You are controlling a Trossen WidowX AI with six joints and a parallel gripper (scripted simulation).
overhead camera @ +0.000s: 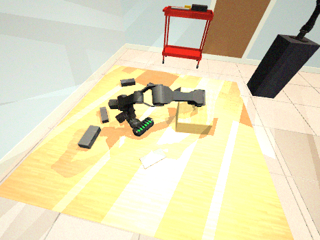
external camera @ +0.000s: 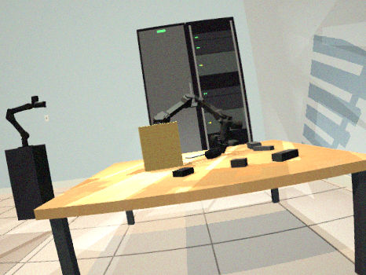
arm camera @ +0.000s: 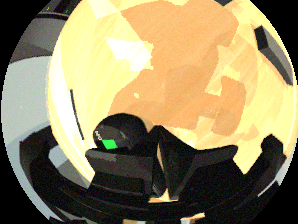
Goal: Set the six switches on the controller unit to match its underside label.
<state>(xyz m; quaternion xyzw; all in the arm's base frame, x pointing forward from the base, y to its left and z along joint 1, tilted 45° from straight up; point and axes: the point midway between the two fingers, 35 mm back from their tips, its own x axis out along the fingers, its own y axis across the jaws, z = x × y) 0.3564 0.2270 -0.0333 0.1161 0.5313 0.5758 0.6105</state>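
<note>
Right now the pale flat plate is 170 mm to the left of my gripper tip, 160 mm behind it and 10 mm below it. The rest, counted from my gripper tip: slim grey module: 240 mm ahead, 80 mm to the right.
</note>
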